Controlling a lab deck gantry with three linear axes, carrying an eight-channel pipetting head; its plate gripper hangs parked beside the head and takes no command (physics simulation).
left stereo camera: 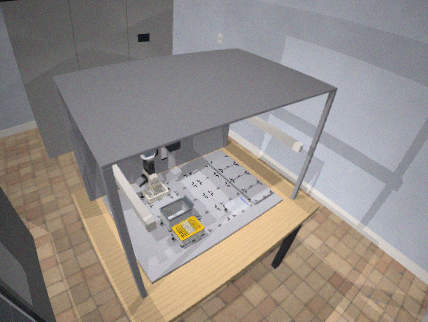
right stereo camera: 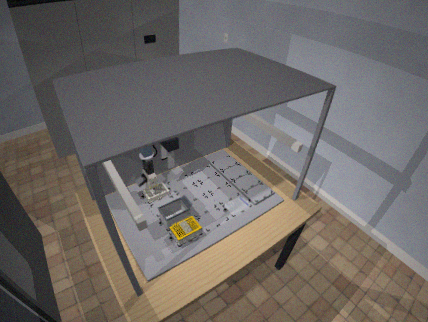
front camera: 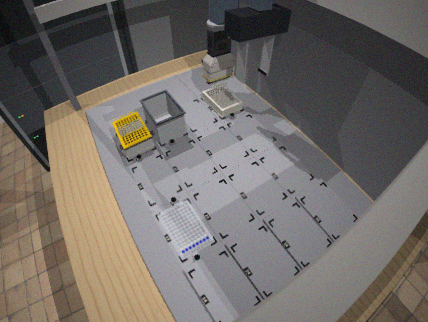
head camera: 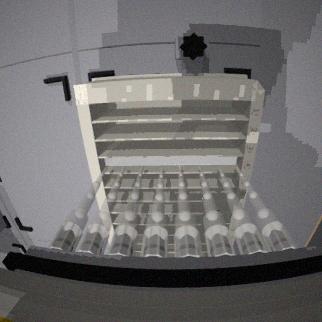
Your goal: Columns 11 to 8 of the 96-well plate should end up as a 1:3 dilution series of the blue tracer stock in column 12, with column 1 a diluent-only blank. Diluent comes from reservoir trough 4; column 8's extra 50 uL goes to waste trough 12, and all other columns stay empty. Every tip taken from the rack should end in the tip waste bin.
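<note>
The pipetting head point(front camera: 218, 65) carries eight clear tips point(head camera: 185, 215) over the cream reservoir point(front camera: 231, 109) point(head camera: 165, 91). In the head camera view their lower ends overlap the area by trough 4 point(head camera: 170, 161), which holds pale liquid; their depth is unclear. The plate gripper point(front camera: 253, 75) hangs beside the head, its two pale fingers apart with nothing between them. The 96-well plate point(front camera: 184, 224) point(left stereo camera: 236, 204) has one blue column point(front camera: 195, 245) at its near end; its other wells look pale. The yellow tip rack point(front camera: 132, 131) point(left stereo camera: 188, 228) point(right stereo camera: 186, 228) shows tips and some empty-looking holes.
The grey tip waste bin point(front camera: 171, 131) stands between the tip rack and the reservoir; its contents are unclear. Black corner marks and round knobs point(front camera: 173, 199) point(head camera: 193, 46) dot the deck. A roof point(left stereo camera: 195, 100) point(right stereo camera: 195, 100) on posts point(left stereo camera: 312, 145) covers it.
</note>
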